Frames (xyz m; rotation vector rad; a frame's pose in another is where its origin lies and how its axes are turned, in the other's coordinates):
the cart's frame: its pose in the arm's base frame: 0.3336 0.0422 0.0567 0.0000 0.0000 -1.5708
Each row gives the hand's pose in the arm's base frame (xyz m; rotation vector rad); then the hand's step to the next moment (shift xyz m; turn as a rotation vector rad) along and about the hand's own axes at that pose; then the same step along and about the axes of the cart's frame.
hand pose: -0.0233 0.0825 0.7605 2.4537 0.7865 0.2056
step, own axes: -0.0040 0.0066 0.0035 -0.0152 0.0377 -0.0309
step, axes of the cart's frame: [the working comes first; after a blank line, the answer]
step, axes of the arm's base frame: 0.0010 -0.0084 0.0008 -0.0032 -0.0202 0.0468

0.0084 0.0010 0.0008 0.0202 -0.0032 0.0468
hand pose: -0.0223 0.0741 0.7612 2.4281 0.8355 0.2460
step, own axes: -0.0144 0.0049 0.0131 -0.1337 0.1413 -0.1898
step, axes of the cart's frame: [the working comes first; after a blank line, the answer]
step, axes of the arm's base frame: -0.0044 -0.0179 -0.0080 -0.0974 -0.0899 0.2373

0.0179 -0.0044 -0.0080 0.0899 -0.0974 0.2373
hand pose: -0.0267 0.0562 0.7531 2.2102 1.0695 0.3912
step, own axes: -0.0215 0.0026 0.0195 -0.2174 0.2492 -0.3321
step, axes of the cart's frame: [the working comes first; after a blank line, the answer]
step, axes of the arm's base frame: -0.0019 -0.0262 -0.0126 -0.1590 -0.1452 0.4163

0.0262 -0.0019 -0.0126 0.1452 -0.1590 0.4163
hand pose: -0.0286 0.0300 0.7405 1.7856 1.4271 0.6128
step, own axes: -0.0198 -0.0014 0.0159 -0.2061 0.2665 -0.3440
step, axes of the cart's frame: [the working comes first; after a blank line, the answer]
step, axes of the arm's base frame: 0.0060 -0.0230 -0.0089 -0.1547 -0.1328 0.4362

0.0230 0.0060 -0.0089 0.1328 -0.1547 0.4362
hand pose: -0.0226 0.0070 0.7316 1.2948 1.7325 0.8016
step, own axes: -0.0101 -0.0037 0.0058 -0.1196 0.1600 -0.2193
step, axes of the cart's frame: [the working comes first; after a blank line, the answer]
step, axes of the arm's base frame: 0.0049 -0.0106 -0.0035 -0.1048 -0.0760 0.2669

0.0106 0.0049 -0.0035 0.0760 -0.1048 0.2669
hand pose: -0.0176 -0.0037 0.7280 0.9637 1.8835 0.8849
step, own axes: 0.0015 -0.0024 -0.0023 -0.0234 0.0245 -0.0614
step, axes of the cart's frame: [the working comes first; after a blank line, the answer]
step, axes of the arm's base frame: -0.0033 -0.0003 -0.0016 -0.0388 -0.0219 0.0542

0.0003 -0.0033 -0.0016 0.0219 -0.0388 0.0542
